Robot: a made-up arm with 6 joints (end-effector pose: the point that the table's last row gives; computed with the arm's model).
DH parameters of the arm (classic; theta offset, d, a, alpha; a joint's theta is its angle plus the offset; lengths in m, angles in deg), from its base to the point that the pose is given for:
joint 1: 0 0.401 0 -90
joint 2: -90 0 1.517 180
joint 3: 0 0 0 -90
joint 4: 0 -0.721 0 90
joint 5: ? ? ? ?
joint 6: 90 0 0 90
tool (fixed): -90 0 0 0
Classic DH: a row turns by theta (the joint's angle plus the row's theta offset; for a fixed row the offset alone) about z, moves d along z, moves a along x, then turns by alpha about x.
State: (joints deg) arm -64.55 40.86 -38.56 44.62 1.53 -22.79
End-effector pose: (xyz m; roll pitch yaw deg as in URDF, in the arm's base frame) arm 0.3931 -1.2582 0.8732 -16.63 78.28 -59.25
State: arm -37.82 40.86 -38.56 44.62 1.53 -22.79
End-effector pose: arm 0.9170 -0.9470 0.8732 -16.63 78.28 -32.52
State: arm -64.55 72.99 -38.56 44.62 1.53 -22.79
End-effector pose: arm 0.4151 -1.3045 0.1068 155.30 69.51 112.38
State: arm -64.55 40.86 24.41 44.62 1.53 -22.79
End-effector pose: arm 0.5782 -1.6472 1.5200 -21.52 15.36 -63.44
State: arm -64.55 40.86 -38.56 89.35 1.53 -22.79
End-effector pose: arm 0.5909 -1.2486 0.8875 -58.44 79.29 -56.29
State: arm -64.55 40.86 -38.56 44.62 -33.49 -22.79
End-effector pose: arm 0.3931 -1.2582 0.8732 -140.64 63.12 174.44
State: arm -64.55 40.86 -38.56 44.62 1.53 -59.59
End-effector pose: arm 0.3931 -1.2582 0.8732 20.17 78.28 -59.25
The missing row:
joint 5: 0 0.261 0 -90
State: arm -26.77 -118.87 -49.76 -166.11 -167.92 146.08
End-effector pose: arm -0.7902 0.6824 0.3198 -136.97 57.26 147.90
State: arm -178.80 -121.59 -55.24 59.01 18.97 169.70
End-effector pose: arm 1.2049 0.1597 0.3565 83.71 -68.97 -127.85
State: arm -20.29 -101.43 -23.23 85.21 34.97 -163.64
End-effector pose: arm -1.5027 0.5323 0.8593 4.07 -54.28 57.77
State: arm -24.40 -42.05 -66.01 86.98 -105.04 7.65
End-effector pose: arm -0.2346 0.0913 1.4728 -121.57 -3.38 -129.37
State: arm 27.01 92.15 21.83 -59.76 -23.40 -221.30
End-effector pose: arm 1.4375 0.5852 -0.4107 -11.82 68.67 97.62
